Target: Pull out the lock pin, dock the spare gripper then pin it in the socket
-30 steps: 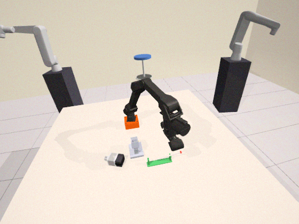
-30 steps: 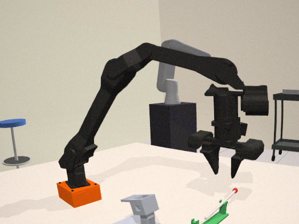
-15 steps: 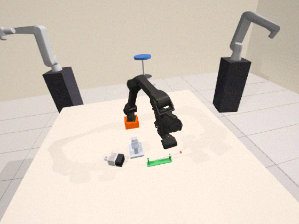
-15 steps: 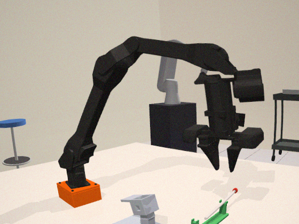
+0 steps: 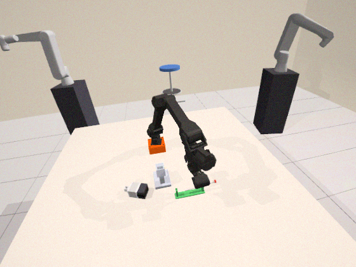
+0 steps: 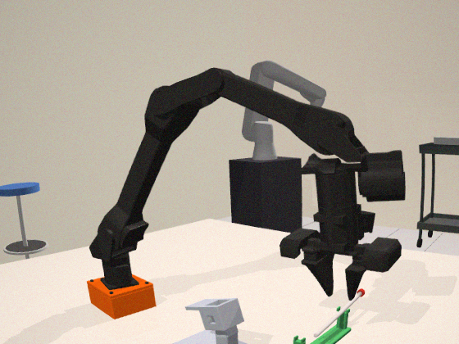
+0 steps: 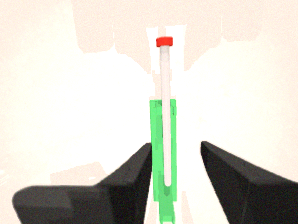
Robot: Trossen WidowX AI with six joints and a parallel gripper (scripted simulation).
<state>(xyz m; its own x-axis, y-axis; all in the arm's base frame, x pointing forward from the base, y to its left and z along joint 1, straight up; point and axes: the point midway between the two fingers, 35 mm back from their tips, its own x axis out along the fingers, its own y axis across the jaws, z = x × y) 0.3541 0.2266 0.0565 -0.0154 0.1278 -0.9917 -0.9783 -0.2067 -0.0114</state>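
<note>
Now: gripper tip 50 mm above the green cradle and 40 mm to the left of it. The rest, counted from my gripper tip: spare gripper 300 mm to the right, 50 mm below, 10 mm behind; grey mount 170 mm to the right, 80 mm behind, 20 mm below.
</note>
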